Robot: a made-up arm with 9 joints. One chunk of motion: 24 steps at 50 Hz.
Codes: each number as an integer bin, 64 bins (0 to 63) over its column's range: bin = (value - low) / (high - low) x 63, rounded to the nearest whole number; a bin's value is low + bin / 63 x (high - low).
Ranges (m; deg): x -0.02..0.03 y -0.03..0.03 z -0.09..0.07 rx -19..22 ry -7..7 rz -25..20
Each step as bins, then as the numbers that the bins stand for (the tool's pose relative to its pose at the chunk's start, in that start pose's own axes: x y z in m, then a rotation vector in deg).
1 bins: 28 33 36 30 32 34
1 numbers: 0.0022 0.0014 0.0014 0.52 0.11 -0.71
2 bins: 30 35 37 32 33 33
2 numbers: 0.0038 0.0033 0.0040 1.83 0.33 -1.43
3 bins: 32 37 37 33 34 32
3 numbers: 0.0054 0.0052 0.0040 2.48 0.56 -2.14
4 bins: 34 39 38 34 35 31
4 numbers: 0.0070 0.0071 0.0065 3.13 0.78 -2.86
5 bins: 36 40 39 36 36 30
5 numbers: 0.0086 0.0081 0.0090 4.43 1.00 -3.57
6 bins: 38 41 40 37 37 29
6 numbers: 0.0102 0.0090 0.0116 5.08 1.22 -4.29
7 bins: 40 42 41 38 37 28
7 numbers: 0.0117 0.0100 0.0141 5.73 1.22 -5.00
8 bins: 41 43 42 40 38 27
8 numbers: 0.0125 0.0110 0.0167 7.03 1.44 -5.71
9 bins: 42 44 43 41 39 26
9 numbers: 0.0133 0.0119 0.0192 7.68 1.67 -6.43
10 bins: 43 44 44 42 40 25
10 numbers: 0.0141 0.0119 0.0217 8.33 1.89 -7.14
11 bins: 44 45 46 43 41 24
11 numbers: 0.0149 0.0129 0.0268 8.98 2.11 -7.86
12 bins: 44 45 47 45 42 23
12 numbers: 0.0149 0.0129 0.0294 10.29 2.33 -8.57
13 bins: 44 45 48 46 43 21
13 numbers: 0.0149 0.0129 0.0319 10.94 2.56 -10.00
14 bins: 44 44 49 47 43 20
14 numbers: 0.0149 0.0119 0.0344 11.59 2.56 -10.71
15 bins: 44 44 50 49 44 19
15 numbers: 0.0149 0.0119 0.0370 12.89 2.78 -11.43
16 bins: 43 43 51 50 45 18
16 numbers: 0.0141 0.0110 0.0395 13.54 3.00 -12.14
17 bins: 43 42 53 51 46 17
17 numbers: 0.0141 0.0100 0.0446 14.19 3.22 -12.86
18 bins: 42 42 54 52 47 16
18 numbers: 0.0133 0.0100 0.0471 14.84 3.44 -13.57
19 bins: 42 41 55 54 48 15
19 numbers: 0.0133 0.0090 0.0497 16.14 3.67 -14.29
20 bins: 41 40 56 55 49 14
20 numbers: 0.0125 0.0081 0.0522 16.79 3.89 -15.00
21 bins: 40 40 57 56 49 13
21 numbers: 0.0117 0.0081 0.0548 17.44 3.89 -15.71
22 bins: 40 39 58 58 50 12
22 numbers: 0.0117 0.0071 0.0573 18.75 4.11 -16.43
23 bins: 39 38 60 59 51 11
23 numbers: 0.0110 0.0062 0.0624 19.40 4.33 -17.14
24 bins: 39 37 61 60 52 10
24 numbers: 0.0110 0.0052 0.0649 20.05 4.56 -17.86
